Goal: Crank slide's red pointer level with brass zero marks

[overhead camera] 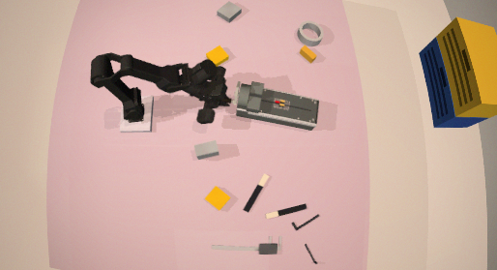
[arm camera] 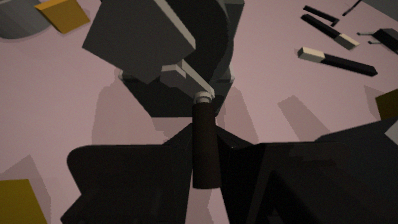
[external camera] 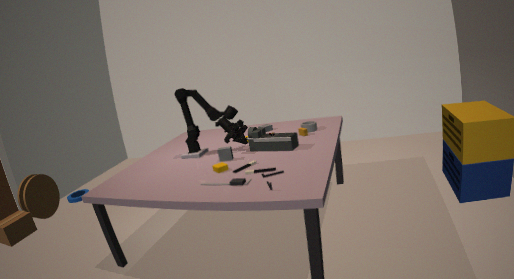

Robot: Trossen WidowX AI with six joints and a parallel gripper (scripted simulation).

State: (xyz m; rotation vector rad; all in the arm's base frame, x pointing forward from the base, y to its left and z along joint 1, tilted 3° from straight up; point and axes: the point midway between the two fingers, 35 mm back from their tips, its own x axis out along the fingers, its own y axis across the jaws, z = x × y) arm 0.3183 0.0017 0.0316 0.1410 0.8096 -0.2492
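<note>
Now: gripper tip 15 cm short of the red pointer, 4 cm below it and 2 cm to the left of it. Also, from my gripper tip: orange block 30 cm ahead, 18 cm to the left, 2 cm below; dark crank handle 3 cm above, 2 cm behind, 1 cm to the left.
</note>
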